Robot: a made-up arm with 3 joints. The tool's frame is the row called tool.
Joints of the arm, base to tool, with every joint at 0 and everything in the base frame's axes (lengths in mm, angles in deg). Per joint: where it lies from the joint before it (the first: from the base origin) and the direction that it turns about. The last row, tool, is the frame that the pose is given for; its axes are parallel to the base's.
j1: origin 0 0 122.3 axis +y
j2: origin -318.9 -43.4 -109 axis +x
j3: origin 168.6 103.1 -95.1 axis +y
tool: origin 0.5 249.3 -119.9
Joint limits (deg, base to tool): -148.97..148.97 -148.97..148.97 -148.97..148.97
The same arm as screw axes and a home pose.
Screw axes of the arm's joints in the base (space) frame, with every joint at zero. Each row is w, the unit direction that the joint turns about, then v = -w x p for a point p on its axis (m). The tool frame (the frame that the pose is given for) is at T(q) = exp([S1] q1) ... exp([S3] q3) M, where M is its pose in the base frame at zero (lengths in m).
S1: w 0 1 0 v -0.1223 0 0
S2: w 1 0 0 v 0 0.0133 0.0434
S3: w 0 1 0 v 0.0818 0 -0.1503
M =
1 0 0 -0.1498
0 1 0 0.309
0 0 1 -0.2017
0 0 0 1
Joint limits (rad, base to tool): -2.6..2.6 -2.6..2.6 -2.6..2.6

